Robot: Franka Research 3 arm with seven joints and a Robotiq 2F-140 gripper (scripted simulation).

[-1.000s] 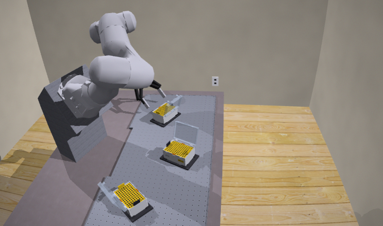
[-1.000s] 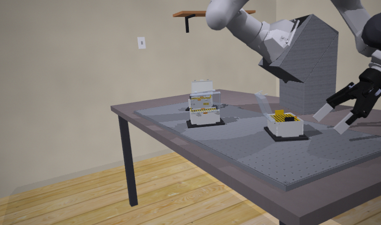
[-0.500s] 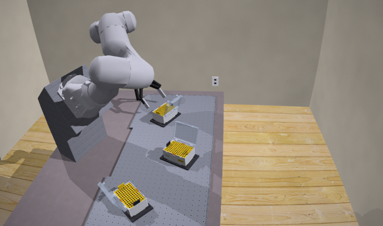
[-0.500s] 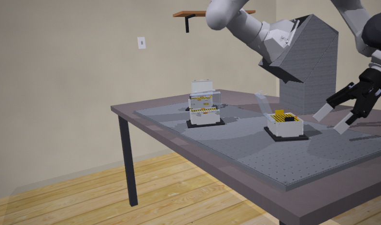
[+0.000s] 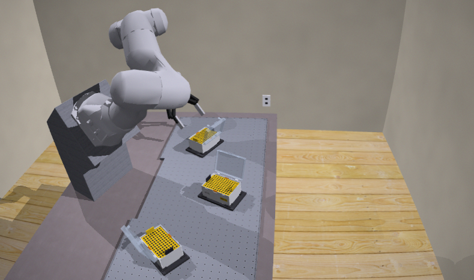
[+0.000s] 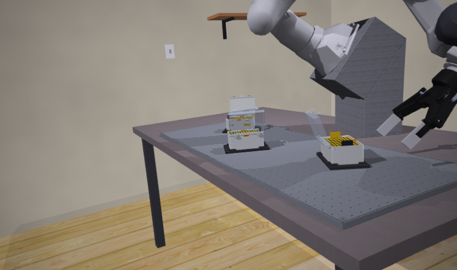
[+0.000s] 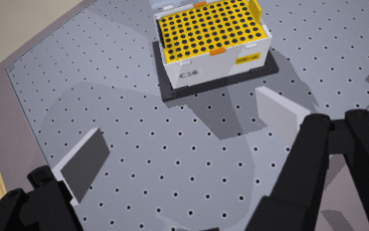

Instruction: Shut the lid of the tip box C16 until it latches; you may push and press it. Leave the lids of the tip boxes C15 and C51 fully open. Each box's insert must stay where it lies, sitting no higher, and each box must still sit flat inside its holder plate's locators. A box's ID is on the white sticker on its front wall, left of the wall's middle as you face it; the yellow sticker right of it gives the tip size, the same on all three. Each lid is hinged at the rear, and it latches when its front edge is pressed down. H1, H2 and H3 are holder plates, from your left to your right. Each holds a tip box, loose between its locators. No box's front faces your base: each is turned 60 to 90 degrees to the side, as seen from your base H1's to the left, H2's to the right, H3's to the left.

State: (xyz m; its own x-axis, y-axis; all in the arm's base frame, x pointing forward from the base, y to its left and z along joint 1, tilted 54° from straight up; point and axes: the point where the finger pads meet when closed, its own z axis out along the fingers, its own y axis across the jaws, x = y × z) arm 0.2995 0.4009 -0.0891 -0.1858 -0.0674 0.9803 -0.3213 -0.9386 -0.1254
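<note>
Right now the tip box is 80 mm ahead of my hand, 120 mm to the right of it and 10 mm below it.
</note>
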